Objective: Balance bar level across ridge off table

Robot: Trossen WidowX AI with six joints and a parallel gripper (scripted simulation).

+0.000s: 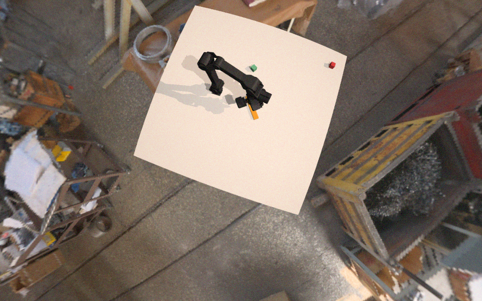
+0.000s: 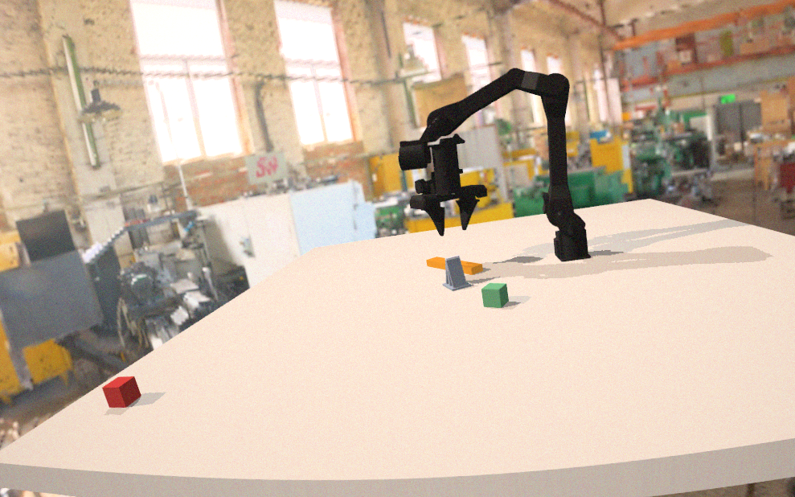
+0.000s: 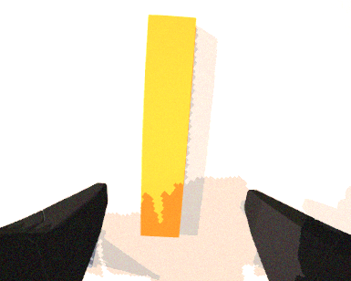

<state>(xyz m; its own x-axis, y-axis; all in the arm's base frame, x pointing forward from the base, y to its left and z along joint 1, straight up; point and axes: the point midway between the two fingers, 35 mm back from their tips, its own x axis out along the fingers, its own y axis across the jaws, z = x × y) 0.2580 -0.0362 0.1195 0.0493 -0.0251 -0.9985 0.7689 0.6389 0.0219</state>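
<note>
The orange bar lies 10 mm ahead of my gripper tip and 80 mm below it. Round my gripper tip: green cube: 70 mm behind, 280 mm to the left, 70 mm below; then red cube: 480 mm ahead, 540 mm to the left, 70 mm below.
</note>
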